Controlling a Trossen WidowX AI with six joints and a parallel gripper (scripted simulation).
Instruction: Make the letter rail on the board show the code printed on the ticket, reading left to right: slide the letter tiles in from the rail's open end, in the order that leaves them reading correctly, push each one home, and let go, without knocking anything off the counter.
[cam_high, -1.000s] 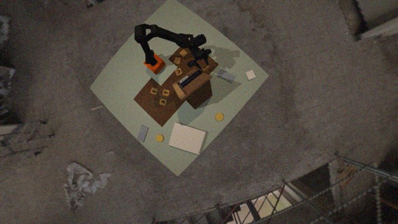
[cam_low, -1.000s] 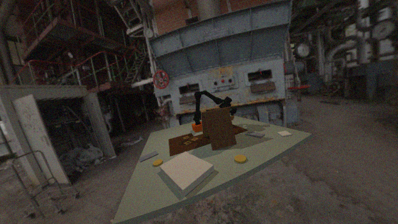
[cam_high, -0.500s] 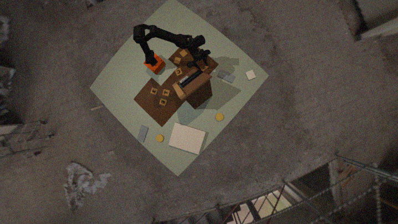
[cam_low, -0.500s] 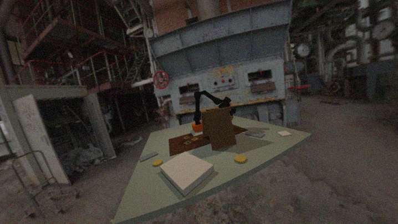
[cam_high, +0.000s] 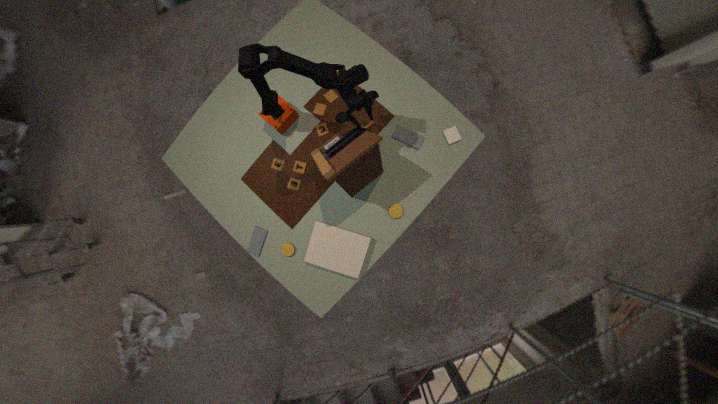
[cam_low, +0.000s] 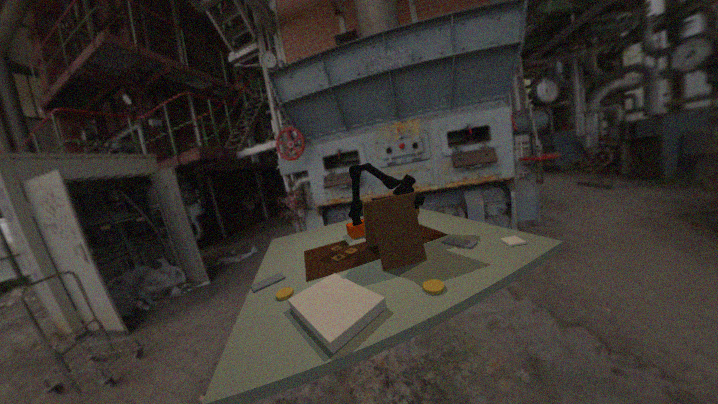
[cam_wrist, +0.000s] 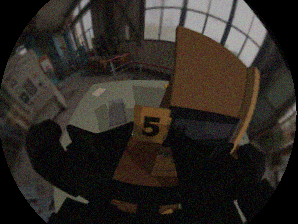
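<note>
Now: the white ticket 16 cm to the right of my gripper tip, 9 cm below it and 6 cm behind it. The rest, counted from my gripper tip: tan tile (28 cm behind, 15 cm below); then white slab (46 cm to the right, 34 cm ahead, 14 cm below); then brown mat (23 cm to the right, 16 cm below, 16 cm behind).
</note>
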